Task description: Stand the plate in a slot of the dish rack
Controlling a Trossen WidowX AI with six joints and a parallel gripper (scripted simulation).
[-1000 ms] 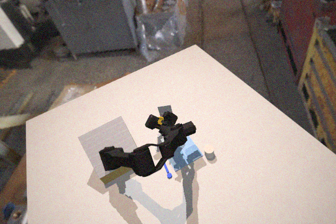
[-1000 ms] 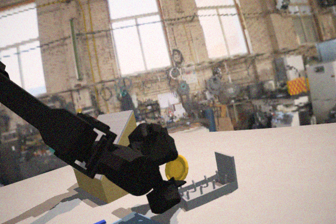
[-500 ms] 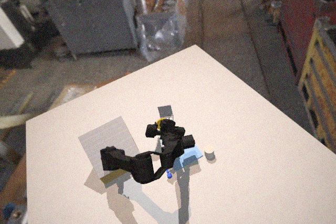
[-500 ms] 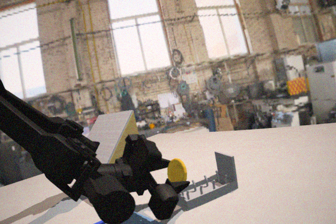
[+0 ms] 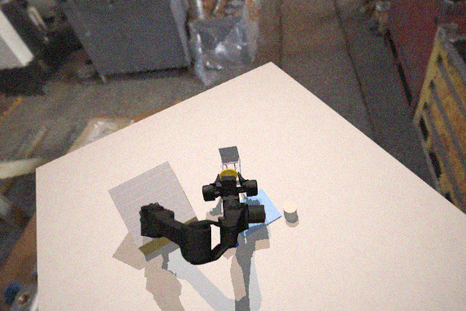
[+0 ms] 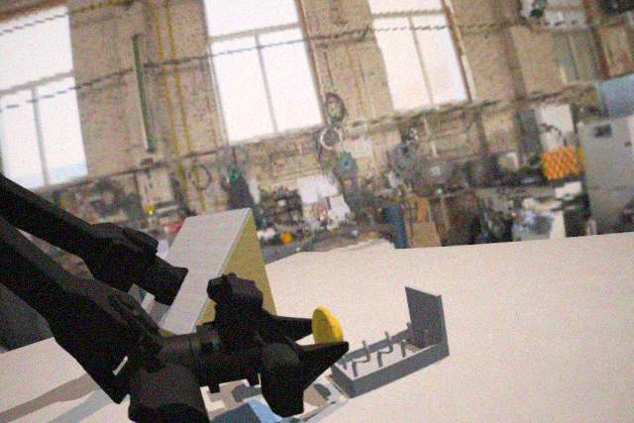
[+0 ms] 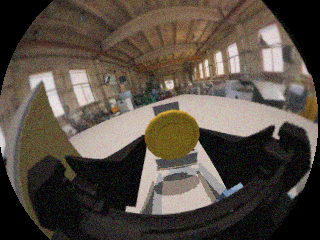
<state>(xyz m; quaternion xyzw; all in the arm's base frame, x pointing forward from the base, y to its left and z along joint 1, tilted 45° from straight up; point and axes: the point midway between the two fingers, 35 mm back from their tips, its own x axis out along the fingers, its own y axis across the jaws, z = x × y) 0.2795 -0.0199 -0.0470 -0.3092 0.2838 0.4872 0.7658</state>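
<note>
Now: gripper tip 5 cm to the right of the grey dish rack, 4 cm above it and 3 cm short of it. The rest, counted from my gripper tip: light blue mat: 15 cm to the right, 6 cm below, 1 cm ahead; yellow plate: 1 cm to the right; blue spoon: 20 cm to the right, 10 cm behind, 6 cm below.
</note>
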